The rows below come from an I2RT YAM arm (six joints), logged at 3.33 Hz.
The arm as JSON. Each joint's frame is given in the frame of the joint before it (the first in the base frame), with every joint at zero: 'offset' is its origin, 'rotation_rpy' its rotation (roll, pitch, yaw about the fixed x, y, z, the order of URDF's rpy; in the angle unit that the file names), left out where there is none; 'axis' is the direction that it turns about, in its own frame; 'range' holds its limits. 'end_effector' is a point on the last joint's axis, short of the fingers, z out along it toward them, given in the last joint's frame.
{
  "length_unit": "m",
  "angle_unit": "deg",
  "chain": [
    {
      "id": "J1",
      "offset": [
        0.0,
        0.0,
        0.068
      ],
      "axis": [
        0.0,
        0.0,
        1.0
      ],
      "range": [
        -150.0,
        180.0
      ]
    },
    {
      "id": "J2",
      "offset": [
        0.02,
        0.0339,
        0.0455
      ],
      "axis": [
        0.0,
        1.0,
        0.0
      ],
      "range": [
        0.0,
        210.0
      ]
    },
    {
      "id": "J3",
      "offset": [
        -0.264,
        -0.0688,
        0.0
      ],
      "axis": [
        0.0,
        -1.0,
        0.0
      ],
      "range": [
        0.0,
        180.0
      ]
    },
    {
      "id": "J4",
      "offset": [
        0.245,
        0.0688,
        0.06
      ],
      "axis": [
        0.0,
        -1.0,
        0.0
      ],
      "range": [
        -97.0,
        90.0
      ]
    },
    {
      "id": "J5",
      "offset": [
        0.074,
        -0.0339,
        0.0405
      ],
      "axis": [
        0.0,
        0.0,
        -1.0
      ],
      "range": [
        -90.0,
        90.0
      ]
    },
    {
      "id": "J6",
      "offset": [
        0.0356,
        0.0,
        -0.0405
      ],
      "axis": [
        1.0,
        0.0,
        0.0
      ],
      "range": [
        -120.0,
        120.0
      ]
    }
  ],
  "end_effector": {
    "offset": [
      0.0,
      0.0,
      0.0
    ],
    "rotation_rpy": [
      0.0,
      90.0,
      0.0
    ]
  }
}
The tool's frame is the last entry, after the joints.
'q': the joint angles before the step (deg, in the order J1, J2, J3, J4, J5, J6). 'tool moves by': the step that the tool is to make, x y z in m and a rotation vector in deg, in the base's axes. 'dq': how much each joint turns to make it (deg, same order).
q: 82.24 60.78 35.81 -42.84 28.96 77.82
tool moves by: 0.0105 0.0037 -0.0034 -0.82 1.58 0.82
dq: -3.60 1.52 0.02 2.27 -3.01 -3.98
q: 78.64 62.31 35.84 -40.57 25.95 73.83
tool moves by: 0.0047 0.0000 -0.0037 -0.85 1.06 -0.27
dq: -1.65 0.84 -0.26 0.49 -1.32 -1.04
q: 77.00 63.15 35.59 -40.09 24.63 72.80
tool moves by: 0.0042 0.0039 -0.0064 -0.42 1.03 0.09
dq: -1.19 1.94 -0.36 2.03 -1.32 -0.92
